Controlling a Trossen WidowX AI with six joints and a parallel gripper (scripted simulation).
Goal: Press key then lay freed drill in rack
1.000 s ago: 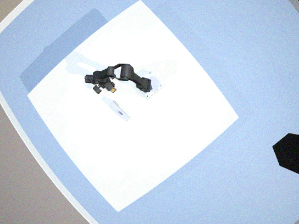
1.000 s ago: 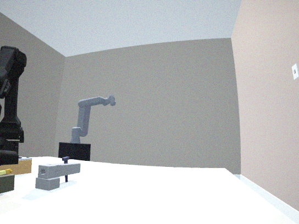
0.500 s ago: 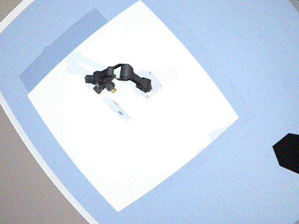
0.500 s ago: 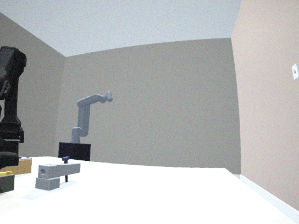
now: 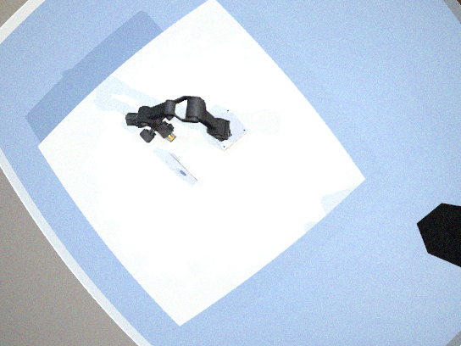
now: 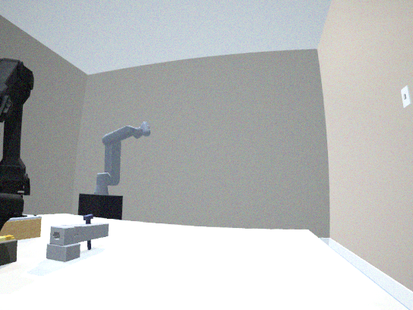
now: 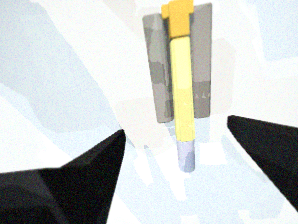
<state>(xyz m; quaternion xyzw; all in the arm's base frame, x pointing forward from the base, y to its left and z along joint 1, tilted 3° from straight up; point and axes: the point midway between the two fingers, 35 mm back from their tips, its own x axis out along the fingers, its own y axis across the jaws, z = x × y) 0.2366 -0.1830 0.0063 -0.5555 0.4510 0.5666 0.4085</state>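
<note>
Right now my gripper tip is 10 mm past the grey-tan rack piece, 50 mm to the right of it and 10 mm above it. The rest, counted from my gripper tip: thin dark blue pin 20 mm ahead, 250 mm to the left, 20 mm above; light grey block 20 mm ahead, 230 mm to the left, 10 mm above.
</note>
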